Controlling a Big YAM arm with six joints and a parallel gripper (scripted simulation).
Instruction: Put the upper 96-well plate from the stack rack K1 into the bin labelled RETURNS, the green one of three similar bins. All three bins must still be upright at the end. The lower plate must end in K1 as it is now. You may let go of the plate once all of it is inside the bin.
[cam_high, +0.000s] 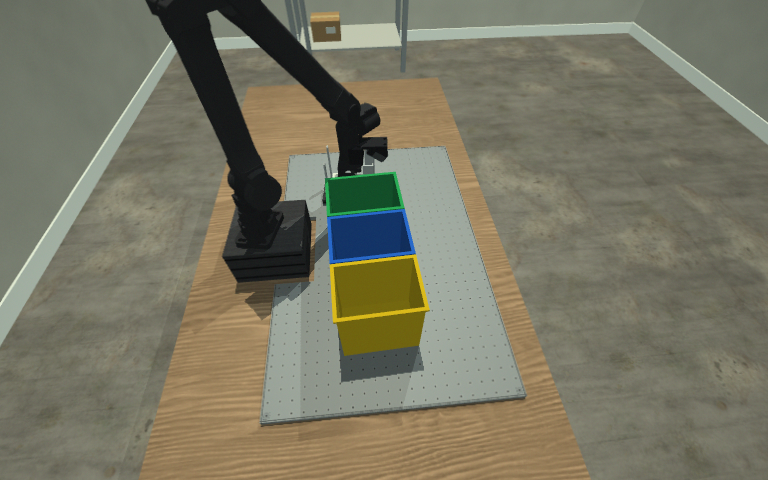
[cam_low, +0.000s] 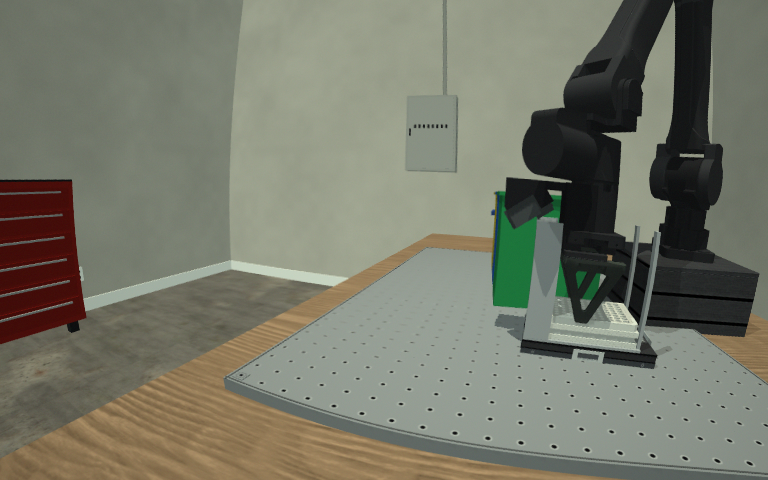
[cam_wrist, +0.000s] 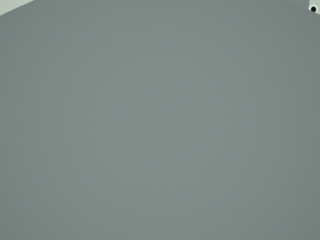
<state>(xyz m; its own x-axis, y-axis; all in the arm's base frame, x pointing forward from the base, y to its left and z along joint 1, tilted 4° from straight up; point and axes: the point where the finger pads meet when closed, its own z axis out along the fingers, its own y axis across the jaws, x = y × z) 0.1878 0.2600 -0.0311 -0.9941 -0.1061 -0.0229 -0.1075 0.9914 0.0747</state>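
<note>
Right now my hand is 6 cm short of the grey rack panel, 3 cm below it and 1 cm to the right of it. The rest, counted from my hand: green bin (18 cm to the right, 6 cm ahead, 4 cm above); grey post (5 cm to the left, 4 cm ahead, 3 cm above); blue bin (31 cm to the right, 10 cm ahead, 4 cm above).
</note>
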